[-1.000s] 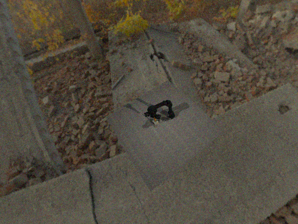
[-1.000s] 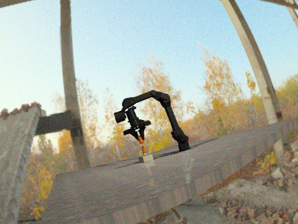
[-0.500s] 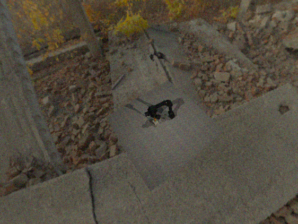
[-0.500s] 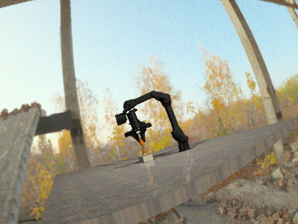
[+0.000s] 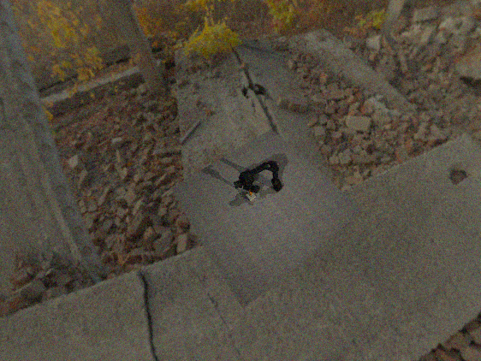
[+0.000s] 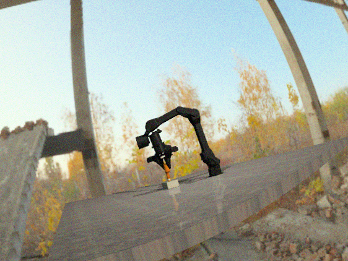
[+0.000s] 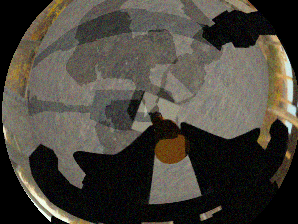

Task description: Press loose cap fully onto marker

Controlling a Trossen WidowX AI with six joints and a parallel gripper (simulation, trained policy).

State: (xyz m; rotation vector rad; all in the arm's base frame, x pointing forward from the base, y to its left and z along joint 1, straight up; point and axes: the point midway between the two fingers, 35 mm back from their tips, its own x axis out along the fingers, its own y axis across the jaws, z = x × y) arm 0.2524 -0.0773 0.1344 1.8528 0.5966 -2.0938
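The orange cap is 10 mm ahead of my gripper tip and 10 mm above it. Round my gripper tip: pale holder block 10 mm ahead, 80 mm below.
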